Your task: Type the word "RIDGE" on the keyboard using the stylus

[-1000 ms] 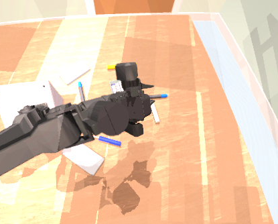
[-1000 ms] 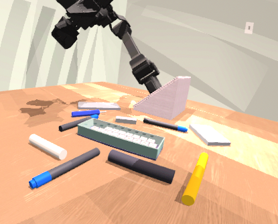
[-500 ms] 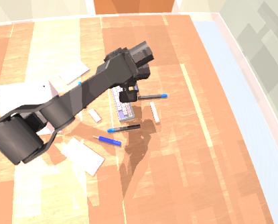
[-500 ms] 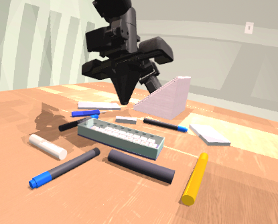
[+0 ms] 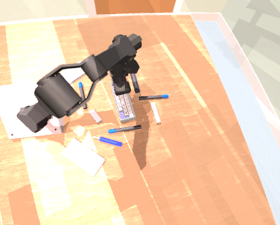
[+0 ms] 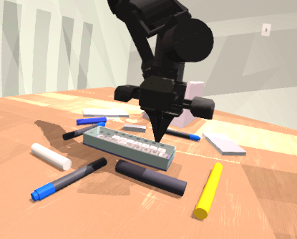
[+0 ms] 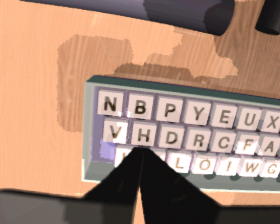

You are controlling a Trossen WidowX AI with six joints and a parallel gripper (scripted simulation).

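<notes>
The blue stylus lies 22 cm to the right of my gripper tip, 11 cm behind it and 3 cm below it. The rest, counted from my gripper tip: dark cylinder: 8 cm ahead, 3 cm below, 2 cm to the left; white cylinder: 16 cm to the right, 14 cm ahead, 3 cm below; yellow cylinder: 12 cm to the left, 5 cm ahead, 3 cm below.
</notes>
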